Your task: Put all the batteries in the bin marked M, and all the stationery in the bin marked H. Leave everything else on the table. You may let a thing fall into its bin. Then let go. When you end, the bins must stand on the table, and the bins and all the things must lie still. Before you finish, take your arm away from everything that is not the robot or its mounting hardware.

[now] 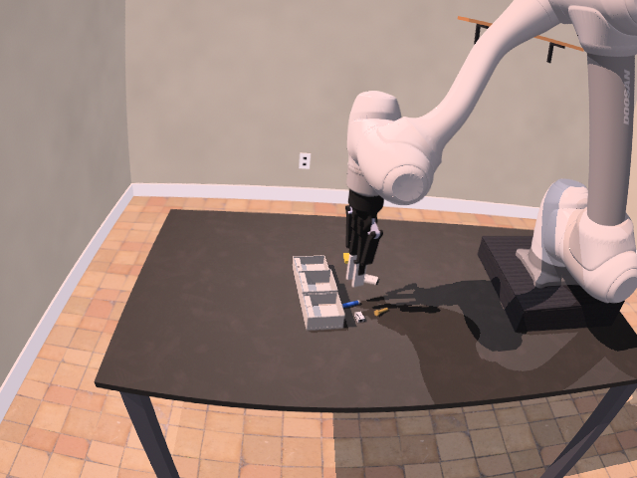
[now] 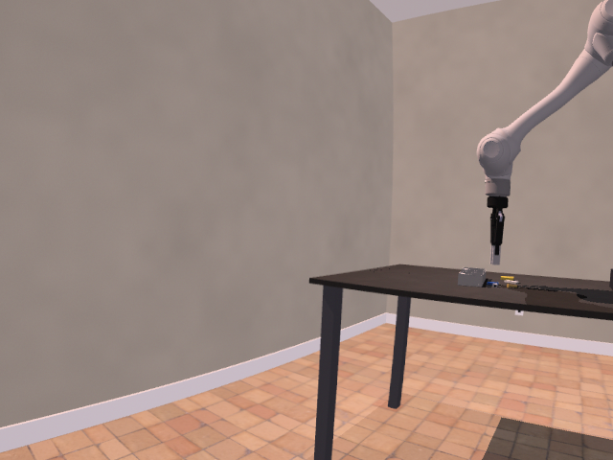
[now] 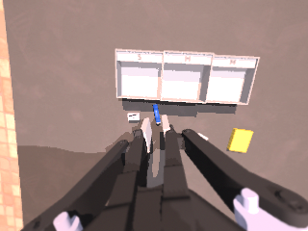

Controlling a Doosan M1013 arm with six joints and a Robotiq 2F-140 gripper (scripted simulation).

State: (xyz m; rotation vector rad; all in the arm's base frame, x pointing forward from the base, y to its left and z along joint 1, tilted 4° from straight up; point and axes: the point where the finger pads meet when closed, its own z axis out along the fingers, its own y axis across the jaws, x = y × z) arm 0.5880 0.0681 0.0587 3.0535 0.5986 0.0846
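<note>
The small blue thing lies 10 cm below my hand. From my hand the other things lie so: small white block 5 cm behind, 11 cm to the right, 10 cm below; then three joined white bins 8 cm ahead, 3 cm to the right, 8 cm below; then gold bolt 7 cm behind, 3 cm to the left, 10 cm below.
</note>
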